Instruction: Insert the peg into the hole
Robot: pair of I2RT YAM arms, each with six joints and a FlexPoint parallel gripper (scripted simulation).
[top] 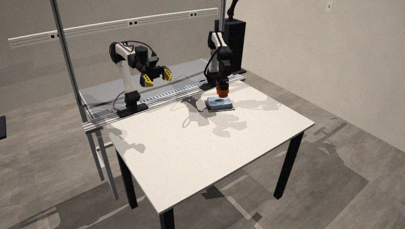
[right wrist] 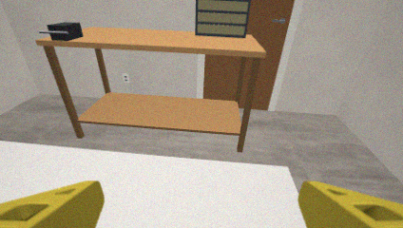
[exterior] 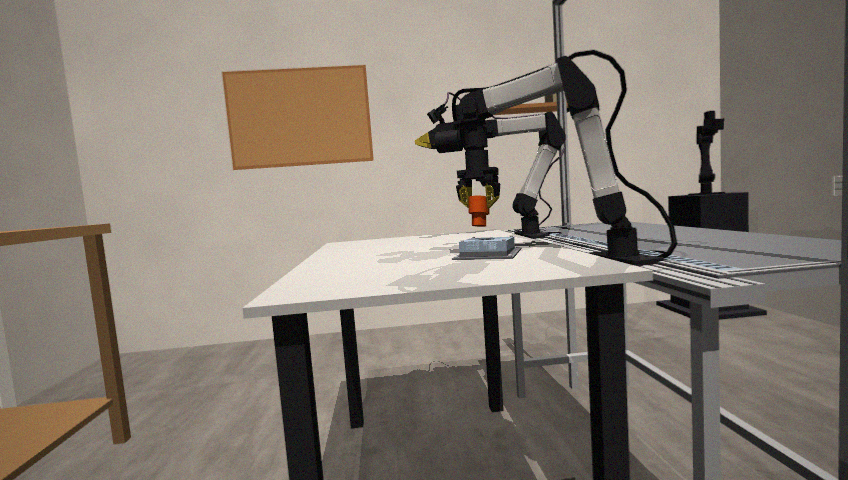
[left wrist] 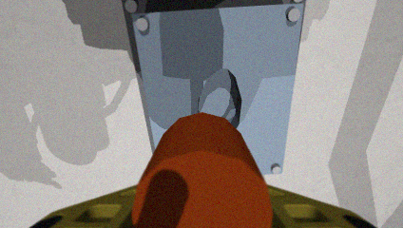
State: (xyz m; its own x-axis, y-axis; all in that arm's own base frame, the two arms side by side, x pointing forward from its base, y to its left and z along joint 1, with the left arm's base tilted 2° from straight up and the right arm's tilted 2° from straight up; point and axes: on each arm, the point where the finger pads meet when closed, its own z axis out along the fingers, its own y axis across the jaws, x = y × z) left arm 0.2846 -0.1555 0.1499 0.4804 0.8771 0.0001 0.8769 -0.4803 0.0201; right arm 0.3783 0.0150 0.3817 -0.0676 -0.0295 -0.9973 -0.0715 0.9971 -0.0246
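Now: the blue plate 20 mm behind my left hand and 100 mm below it. Round my left hand: orange peg 10 mm to the left, 20 mm below.
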